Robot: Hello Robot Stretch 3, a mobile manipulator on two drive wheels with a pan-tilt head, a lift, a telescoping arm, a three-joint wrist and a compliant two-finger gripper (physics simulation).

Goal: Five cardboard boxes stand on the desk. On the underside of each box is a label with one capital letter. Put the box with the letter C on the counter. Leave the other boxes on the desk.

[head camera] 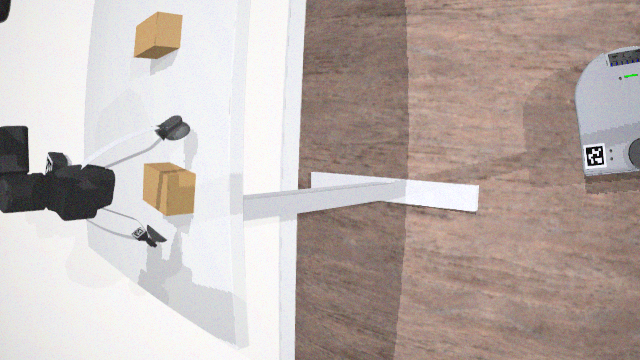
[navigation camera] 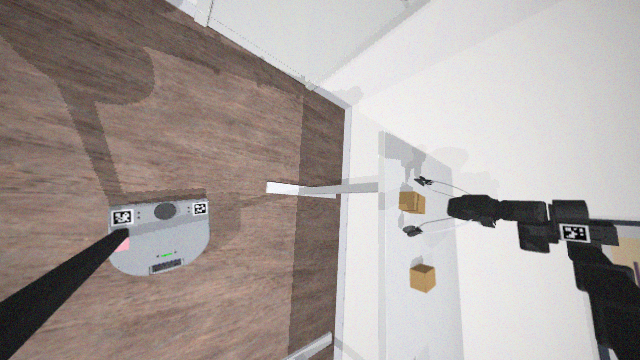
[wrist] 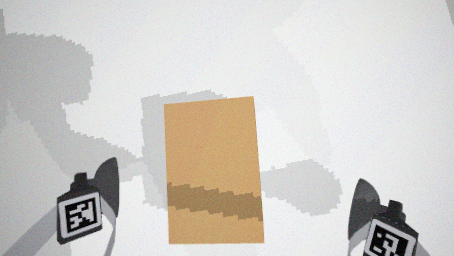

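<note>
A cardboard box stands on the white desk. My gripper is open and points down over this box. One finger is on each side of it, with gaps between fingers and box. A dark shadow band crosses the box's top. Another cardboard box stands farther along the desk, apart from the gripper. No letter shows on either box; the undersides are hidden. I cannot identify the counter in these views.
My grey wheeled base stands on the wooden floor, away from the desk. A white desk leg foot extends across the floor towards it. A pale cabinet-like block stands at the top of the navigation view.
</note>
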